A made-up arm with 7 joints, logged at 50 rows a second.
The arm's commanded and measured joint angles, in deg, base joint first. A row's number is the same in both.
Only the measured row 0 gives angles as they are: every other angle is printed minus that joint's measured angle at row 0.
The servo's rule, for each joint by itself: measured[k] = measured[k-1] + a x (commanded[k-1-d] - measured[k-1]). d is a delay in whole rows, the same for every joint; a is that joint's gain. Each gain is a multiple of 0.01, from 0.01 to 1. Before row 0 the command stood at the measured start. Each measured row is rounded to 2 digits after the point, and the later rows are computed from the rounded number. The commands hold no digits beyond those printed.
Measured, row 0:
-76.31, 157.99, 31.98, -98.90, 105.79, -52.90, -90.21
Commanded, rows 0 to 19:
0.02, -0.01, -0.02, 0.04, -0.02, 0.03, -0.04
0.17, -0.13, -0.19, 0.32, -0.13, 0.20, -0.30
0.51, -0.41, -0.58, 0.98, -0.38, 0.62, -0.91
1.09, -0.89, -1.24, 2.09, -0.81, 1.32, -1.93
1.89, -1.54, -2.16, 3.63, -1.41, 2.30, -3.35
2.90, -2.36, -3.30, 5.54, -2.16, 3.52, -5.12
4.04, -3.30, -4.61, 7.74, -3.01, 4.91, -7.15
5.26, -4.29, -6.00, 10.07, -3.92, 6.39, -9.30
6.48, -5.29, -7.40, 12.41, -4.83, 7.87, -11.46
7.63, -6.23, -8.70, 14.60, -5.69, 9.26, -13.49
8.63, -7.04, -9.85, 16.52, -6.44, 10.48, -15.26
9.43, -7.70, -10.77, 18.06, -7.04, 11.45, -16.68
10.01, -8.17, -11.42, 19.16, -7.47, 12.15, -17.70
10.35, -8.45, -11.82, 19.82, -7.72, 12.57, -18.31
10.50, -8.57, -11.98, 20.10, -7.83, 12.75, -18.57
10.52, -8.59, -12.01, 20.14, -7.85, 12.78, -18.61
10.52, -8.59, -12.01, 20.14, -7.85, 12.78, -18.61
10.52, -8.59, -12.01, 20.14, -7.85, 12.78, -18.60
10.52, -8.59, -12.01, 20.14, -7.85, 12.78, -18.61
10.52, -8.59, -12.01, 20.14, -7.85, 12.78, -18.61
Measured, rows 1 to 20:
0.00, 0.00, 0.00, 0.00, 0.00, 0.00, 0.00
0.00, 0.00, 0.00, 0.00, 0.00, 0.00, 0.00
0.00, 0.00, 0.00, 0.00, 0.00, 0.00, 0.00
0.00, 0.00, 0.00, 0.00, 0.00, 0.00, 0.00
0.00, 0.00, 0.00, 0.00, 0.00, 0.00, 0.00
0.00, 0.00, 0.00, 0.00, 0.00, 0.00, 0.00
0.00, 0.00, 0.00, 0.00, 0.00, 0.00, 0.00
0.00, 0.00, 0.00, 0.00, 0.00, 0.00, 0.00
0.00, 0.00, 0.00, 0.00, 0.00, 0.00, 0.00
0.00, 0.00, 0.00, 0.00, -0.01, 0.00, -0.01
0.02, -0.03, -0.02, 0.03, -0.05, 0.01, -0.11
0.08, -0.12, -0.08, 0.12, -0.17, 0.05, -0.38
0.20, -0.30, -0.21, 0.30, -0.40, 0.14, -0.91
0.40, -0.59, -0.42, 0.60, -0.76, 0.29, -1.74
0.70, -1.00, -0.74, 1.04, -1.26, 0.52, -2.89
1.10, -1.53, -1.17, 1.64, -1.89, 0.83, -4.34
1.60, -2.16, -1.70, 2.40, -2.62, 1.22, -6.03
2.19, -2.88, -2.33, 3.30, -3.42, 1.69, -7.88
2.84, -3.65, -3.03, 4.32, -4.24, 2.22, -9.79
3.53, -4.43, -3.78, 5.42, -5.03, 2.80, -11.65
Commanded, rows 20 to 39:
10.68, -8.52, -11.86, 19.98, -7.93, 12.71, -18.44
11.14, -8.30, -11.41, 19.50, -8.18, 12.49, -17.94
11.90, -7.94, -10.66, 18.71, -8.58, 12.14, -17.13
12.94, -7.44, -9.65, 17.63, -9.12, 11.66, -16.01
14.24, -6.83, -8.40, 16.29, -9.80, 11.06, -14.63
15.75, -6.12, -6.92, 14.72, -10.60, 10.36, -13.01
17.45, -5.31, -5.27, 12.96, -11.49, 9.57, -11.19
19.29, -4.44, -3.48, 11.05, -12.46, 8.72, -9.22
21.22, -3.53, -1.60, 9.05, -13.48, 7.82, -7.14
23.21, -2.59, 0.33, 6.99, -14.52, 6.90, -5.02
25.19, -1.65, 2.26, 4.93, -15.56, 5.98, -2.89
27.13, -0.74, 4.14, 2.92, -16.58, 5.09, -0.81
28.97, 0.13, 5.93, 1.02, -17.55, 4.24, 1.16
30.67, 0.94, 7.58, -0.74, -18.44, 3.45, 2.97
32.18, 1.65, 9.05, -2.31, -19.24, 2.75, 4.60
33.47, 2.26, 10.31, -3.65, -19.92, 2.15, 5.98
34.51, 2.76, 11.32, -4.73, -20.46, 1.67, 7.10
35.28, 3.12, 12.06, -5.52, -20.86, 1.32, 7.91
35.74, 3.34, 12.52, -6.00, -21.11, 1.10, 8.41
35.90, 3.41, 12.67, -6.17, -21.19, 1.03, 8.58
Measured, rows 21 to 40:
4.24, -5.18, -4.55, 6.56, -5.75, 3.41, -13.36
4.93, -5.87, -5.31, 7.69, -6.37, 4.02, -14.84
5.58, -6.46, -6.03, 8.78, -6.86, 4.62, -16.02
6.17, -6.95, -6.68, 9.80, -7.21, 5.19, -16.89
6.69, -7.33, -7.27, 10.73, -7.44, 5.72, -17.47
7.15, -7.62, -7.79, 11.58, -7.59, 6.21, -17.86
7.55, -7.84, -8.25, 12.35, -7.68, 6.67, -18.11
7.91, -8.01, -8.66, 13.05, -7.74, 7.10, -18.28
8.22, -8.14, -9.03, 13.69, -7.78, 7.50, -18.39
8.52, -8.23, -9.34, 14.26, -7.83, 7.86, -18.41
8.83, -8.25, -9.57, 14.73, -7.96, 8.18, -18.25
9.20, -8.18, -9.69, 15.09, -8.18, 8.46, -17.87
9.65, -8.01, -9.69, 15.32, -8.52, 8.68, -17.24
10.20, -7.74, -9.55, 15.41, -8.98, 8.85, -16.35
10.87, -7.37, -9.26, 15.35, -9.56, 8.96, -15.21
11.66, -6.90, -8.82, 15.13, -10.25, 9.00, -13.84
12.58, -6.33, -8.23, 14.76, -11.05, 8.98, -12.27
13.62, -5.69, -7.50, 14.25, -11.92, 8.90, -10.53
14.77, -4.98, -6.64, 13.60, -12.86, 8.76, -8.66
16.02, -4.21, -5.66, 12.82, -13.83, 8.57, -6.70

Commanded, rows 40 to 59:
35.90, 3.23, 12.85, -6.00, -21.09, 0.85, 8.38
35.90, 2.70, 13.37, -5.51, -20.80, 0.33, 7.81
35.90, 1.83, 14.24, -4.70, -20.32, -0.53, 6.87
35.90, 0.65, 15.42, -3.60, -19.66, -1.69, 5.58
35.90, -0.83, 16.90, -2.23, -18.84, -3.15, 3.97
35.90, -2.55, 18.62, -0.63, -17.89, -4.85, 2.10
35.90, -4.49, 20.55, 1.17, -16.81, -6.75, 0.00
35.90, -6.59, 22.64, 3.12, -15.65, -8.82, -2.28
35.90, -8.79, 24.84, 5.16, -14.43, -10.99, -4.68
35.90, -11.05, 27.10, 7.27, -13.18, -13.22, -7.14
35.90, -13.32, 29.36, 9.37, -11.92, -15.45, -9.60
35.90, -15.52, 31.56, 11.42, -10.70, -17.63, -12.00
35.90, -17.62, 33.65, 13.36, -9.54, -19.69, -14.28
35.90, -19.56, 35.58, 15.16, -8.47, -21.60, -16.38
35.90, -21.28, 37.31, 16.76, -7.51, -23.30, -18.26
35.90, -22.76, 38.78, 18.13, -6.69, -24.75, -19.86
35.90, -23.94, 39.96, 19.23, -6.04, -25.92, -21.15
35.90, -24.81, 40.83, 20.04, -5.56, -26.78, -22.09
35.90, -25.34, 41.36, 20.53, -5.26, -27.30, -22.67
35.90, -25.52, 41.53, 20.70, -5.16, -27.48, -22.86
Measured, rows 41 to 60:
17.35, -3.41, -4.58, 11.93, -14.82, 8.33, -4.70
18.74, -2.60, -3.42, 10.95, -15.80, 8.04, -2.71
20.17, -1.79, -2.21, 9.90, -16.75, 7.72, -0.78
21.61, -1.00, -0.97, 8.80, -17.65, 7.37, 1.05
23.03, -0.25, 0.27, 7.68, -18.47, 7.00, 2.73
24.41, 0.44, 1.49, 6.56, -19.19, 6.63, 4.22
25.71, 1.06, 2.65, 5.47, -19.79, 6.26, 5.47
26.91, 1.58, 3.74, 4.44, -20.27, 5.90, 6.47
27.99, 2.00, 4.72, 3.49, -20.60, 5.56, 7.19
28.94, 2.28, 5.61, 2.64, -20.78, 5.23, 7.59
29.78, 2.38, 6.46, 1.91, -20.79, 4.89, 7.66
30.51, 2.25, 7.32, 1.32, -20.62, 4.51, 7.39
31.16, 1.88, 8.21, 0.88, -20.27, 4.08, 6.77
31.73, 1.26, 9.17, 0.60, -19.76, 3.57, 5.82
32.23, 0.38, 10.21, 0.49, -19.09, 2.98, 4.56
32.67, -0.74, 11.35, 0.55, -18.27, 2.30, 3.01
33.06, -2.09, 12.59, 0.78, -17.33, 1.52, 1.21
33.40, -3.63, 13.94, 1.17, -16.29, 0.64, -0.79
33.70, -5.34, 15.39, 1.72, -15.17, -0.33, -2.95
33.96, -7.18, 16.93, 2.41, -14.00, -1.39, -5.21

